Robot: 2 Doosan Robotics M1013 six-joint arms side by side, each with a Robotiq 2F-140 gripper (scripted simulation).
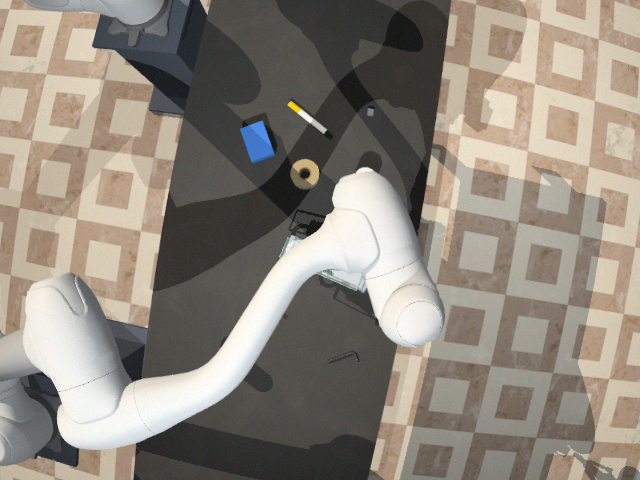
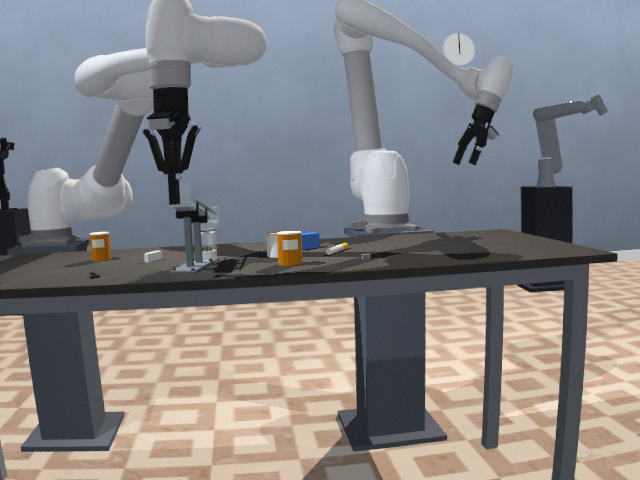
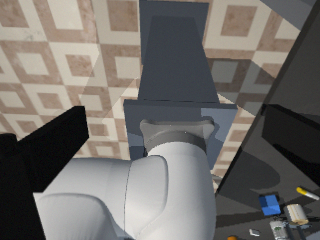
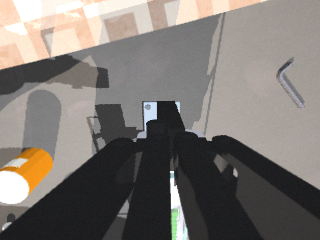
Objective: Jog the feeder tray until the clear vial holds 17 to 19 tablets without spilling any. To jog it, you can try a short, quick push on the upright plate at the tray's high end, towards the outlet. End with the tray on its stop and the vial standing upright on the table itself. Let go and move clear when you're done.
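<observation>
A blue box (image 1: 255, 136) is there to be seen, and both of my grippers share image 2, the left gripper (image 2: 463, 163) and the right gripper (image 2: 174, 204). I find my left gripper again (image 3: 175, 121). As for my right gripper (image 4: 165, 115), it is visible there too, while the blue box is out of frame in image 4.
</observation>
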